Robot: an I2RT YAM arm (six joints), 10 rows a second.
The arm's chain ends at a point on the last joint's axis. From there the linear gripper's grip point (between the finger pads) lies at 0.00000 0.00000 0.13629 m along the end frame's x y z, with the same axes.
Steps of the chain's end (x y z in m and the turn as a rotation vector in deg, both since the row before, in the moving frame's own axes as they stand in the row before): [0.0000, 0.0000, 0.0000, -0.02, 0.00, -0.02]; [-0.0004, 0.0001, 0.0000, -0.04, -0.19, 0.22]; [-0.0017, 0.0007, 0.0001, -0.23, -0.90, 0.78]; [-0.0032, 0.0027, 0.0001, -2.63, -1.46, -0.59]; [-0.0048, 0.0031, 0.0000, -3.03, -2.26, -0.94]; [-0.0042, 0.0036, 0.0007, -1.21, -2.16, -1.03]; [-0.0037, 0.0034, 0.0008, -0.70, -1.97, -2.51]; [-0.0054, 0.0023, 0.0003, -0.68, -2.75, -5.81]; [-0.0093, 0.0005, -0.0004, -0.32, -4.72, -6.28]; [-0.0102, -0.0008, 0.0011, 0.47, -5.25, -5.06]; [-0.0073, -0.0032, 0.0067, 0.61, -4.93, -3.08]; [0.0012, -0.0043, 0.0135, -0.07, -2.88, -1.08]
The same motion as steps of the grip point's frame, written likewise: [0.0000, 0.0000, 0.0000, -0.02, 0.00, -0.02]; [-0.0009, 0.0002, 0.0000, -0.04, -0.19, 0.22]; [-0.0038, 0.0012, 0.0001, -0.23, -0.90, 0.78]; [-0.0066, 0.0090, -0.0001, -2.63, -1.46, -0.59]; [-0.0101, 0.0103, -0.0003, -3.03, -2.26, -0.94]; [-0.0093, 0.0065, 0.0006, -1.21, -2.16, -1.03]; [-0.0083, 0.0052, 0.0007, -0.70, -1.97, -2.51]; [-0.0118, 0.0042, 0.0001, -0.68, -2.75, -5.81]; [-0.0205, 0.0019, -0.0009, -0.32, -4.72, -6.28]; [-0.0227, -0.0014, 0.0005, 0.47, -5.25, -5.06]; [-0.0190, -0.0043, 0.0062, 0.61, -4.93, -3.08]; [-0.0056, -0.0041, 0.0133, -0.07, -2.88, -1.08]
